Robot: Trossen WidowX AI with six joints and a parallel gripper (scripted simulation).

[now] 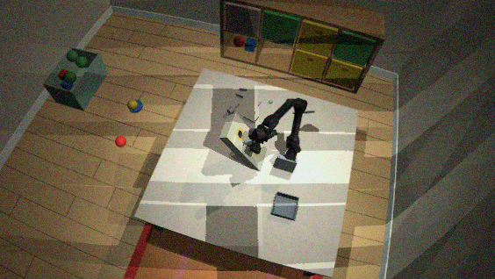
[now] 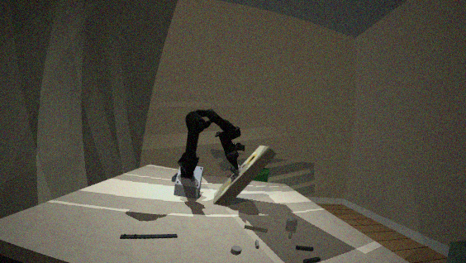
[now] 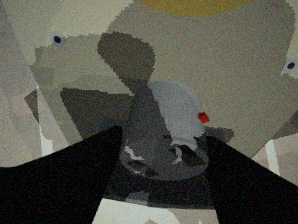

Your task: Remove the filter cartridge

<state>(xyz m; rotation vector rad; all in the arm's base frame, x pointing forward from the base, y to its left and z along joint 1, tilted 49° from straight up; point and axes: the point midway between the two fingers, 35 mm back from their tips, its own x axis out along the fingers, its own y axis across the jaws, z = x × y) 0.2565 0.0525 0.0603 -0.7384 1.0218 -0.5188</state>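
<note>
My gripper tip is 40 mm short of the service panel and 20 mm above it. The rest, counted from my gripper tip: round filter cartridge right at my gripper tip; square grey tray 300 mm to the left, 300 mm behind, 180 mm below.
</note>
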